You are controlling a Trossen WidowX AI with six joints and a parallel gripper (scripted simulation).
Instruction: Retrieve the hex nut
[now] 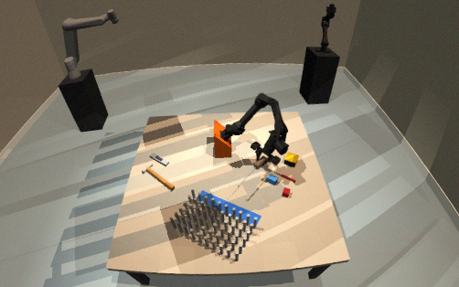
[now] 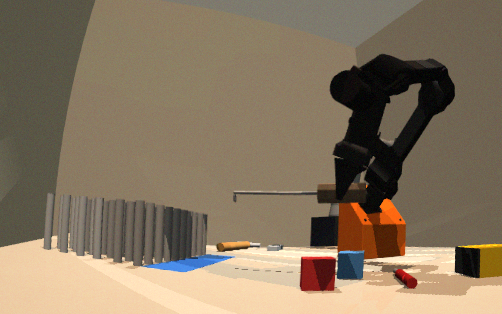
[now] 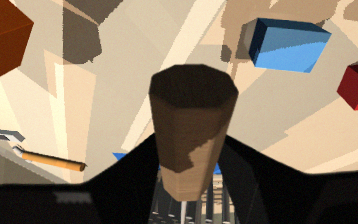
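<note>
The blue taped strip is 19 cm ahead of my gripper tip, 22 cm to the right of it and 13 cm below it. From my gripper tip the other things lie so: red cube 16 cm ahead, 14 cm to the left, 11 cm below; then red screwdriver 1 cm ahead, 16 cm to the left, 13 cm below; then blue cube 4 cm ahead, 8 cm to the left, 11 cm below.
</note>
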